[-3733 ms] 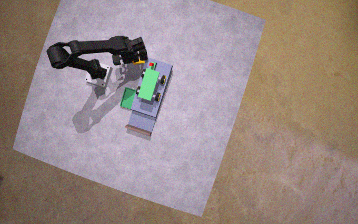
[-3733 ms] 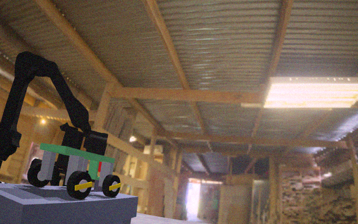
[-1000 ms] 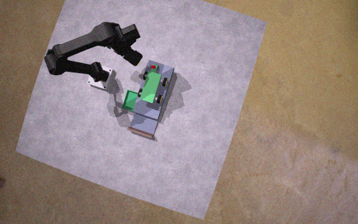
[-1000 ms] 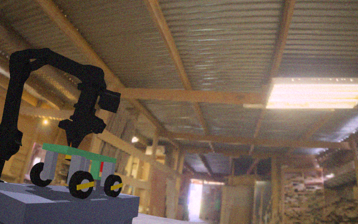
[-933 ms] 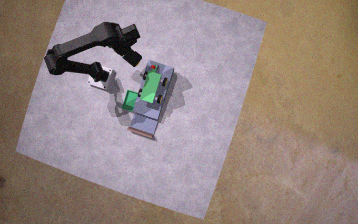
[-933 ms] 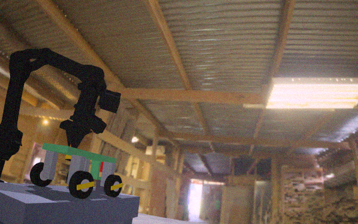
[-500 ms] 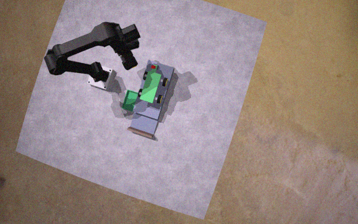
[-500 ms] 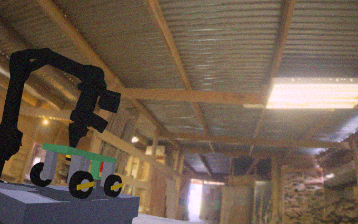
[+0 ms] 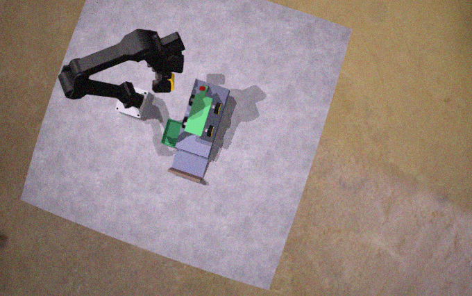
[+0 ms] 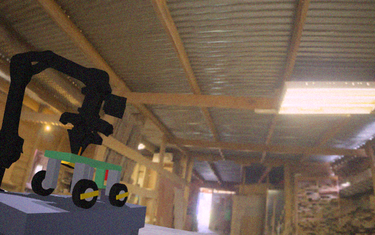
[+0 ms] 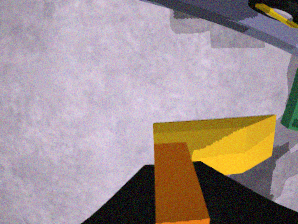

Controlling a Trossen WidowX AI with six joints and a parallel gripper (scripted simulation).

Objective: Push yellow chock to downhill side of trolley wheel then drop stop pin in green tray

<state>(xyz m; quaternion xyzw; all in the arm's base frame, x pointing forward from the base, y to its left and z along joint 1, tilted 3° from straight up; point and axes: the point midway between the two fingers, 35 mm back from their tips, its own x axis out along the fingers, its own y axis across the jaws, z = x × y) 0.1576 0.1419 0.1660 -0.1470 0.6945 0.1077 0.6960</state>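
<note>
Now: gripper tip 10 mm short of the yellow chock, 20 mm to the left of it and 10 mm above it. From my gripper tip the other things lie so: trolley 160 mm ahead, 100 mm to the right, 60 mm below; then stop pin 140 mm ahead, 50 mm below; then green tray 50 mm ahead, 210 mm to the right, 180 mm below.
</note>
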